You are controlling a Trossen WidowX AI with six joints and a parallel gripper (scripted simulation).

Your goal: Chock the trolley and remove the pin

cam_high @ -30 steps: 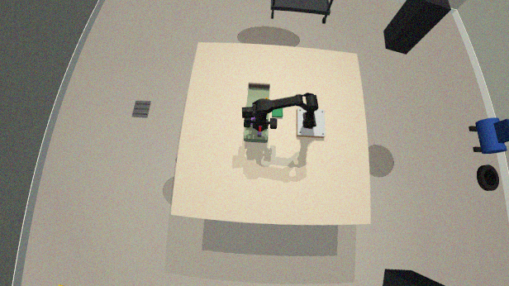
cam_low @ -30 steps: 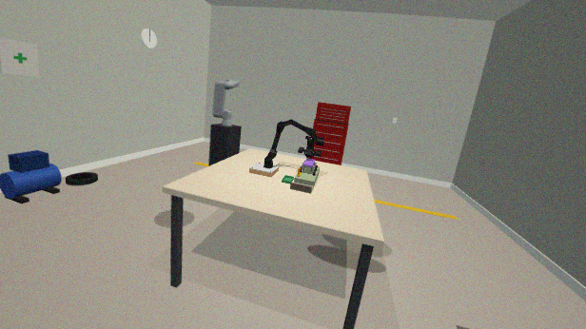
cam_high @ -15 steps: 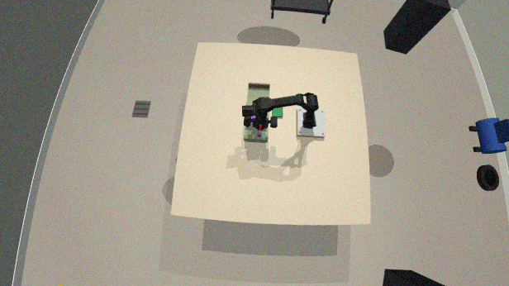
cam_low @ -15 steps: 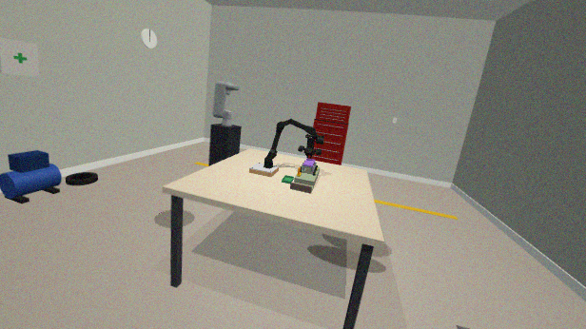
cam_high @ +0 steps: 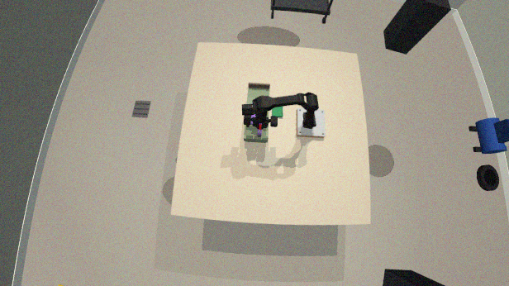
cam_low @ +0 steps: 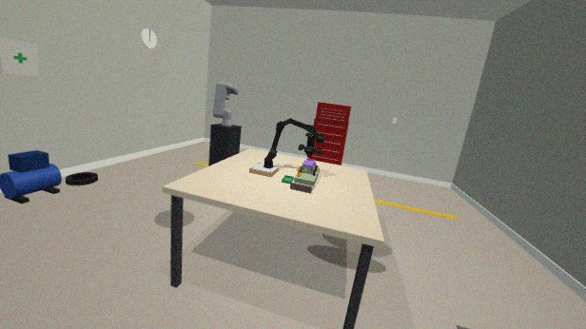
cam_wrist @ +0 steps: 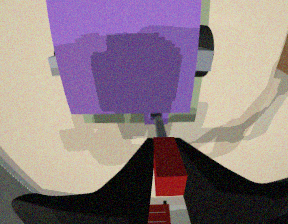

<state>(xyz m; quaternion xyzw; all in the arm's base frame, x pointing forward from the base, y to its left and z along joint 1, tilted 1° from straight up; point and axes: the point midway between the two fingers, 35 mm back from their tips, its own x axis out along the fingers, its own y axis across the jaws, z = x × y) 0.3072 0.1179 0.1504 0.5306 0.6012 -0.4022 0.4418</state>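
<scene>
Right now the green tray is 210 mm to the right of my gripper tip, 170 mm below it and 90 mm behind it. The rest, counted from my gripper tip: red-headed stop pin (right at my gripper tip); then yellow chock (190 mm to the right, 80 mm below, 10 mm behind); then purple trolley (90 mm to the right, 50 mm below, 30 mm ahead).
</scene>
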